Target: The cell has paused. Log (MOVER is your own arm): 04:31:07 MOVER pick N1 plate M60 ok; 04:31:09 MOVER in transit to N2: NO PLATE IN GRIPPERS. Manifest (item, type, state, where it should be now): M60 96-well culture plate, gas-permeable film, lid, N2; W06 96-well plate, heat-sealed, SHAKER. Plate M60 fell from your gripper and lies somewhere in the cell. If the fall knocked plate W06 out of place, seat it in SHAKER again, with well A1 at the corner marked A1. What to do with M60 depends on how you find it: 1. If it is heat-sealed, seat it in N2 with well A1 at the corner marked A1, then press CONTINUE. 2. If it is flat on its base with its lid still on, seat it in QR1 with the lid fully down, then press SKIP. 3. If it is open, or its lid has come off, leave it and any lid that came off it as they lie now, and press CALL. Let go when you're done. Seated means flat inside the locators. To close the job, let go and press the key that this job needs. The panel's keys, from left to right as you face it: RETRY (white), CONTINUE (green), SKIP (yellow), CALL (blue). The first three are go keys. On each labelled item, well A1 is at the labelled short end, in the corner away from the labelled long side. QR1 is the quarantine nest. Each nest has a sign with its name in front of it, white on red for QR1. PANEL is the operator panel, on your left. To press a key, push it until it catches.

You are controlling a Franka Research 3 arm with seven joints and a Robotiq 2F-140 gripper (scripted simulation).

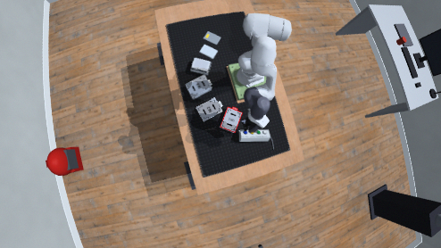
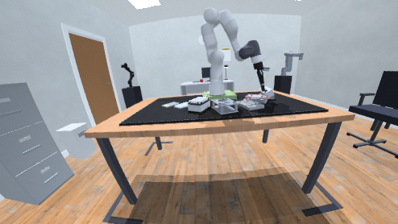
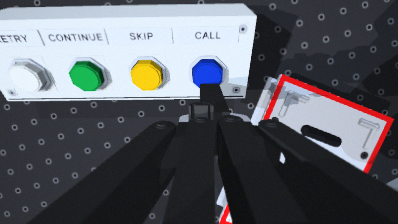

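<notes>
My gripper is now 1 cm short of the blue call key, 3 cm to the right of it and 3 cm above it. Also, from my hand: yellow skip key (4 cm behind, 4 cm to the left, 3 cm below); then QR1 nest (8 cm ahead, 9 cm to the right, 6 cm below); then green continue key (9 cm behind, 5 cm to the left, 3 cm below).
</notes>
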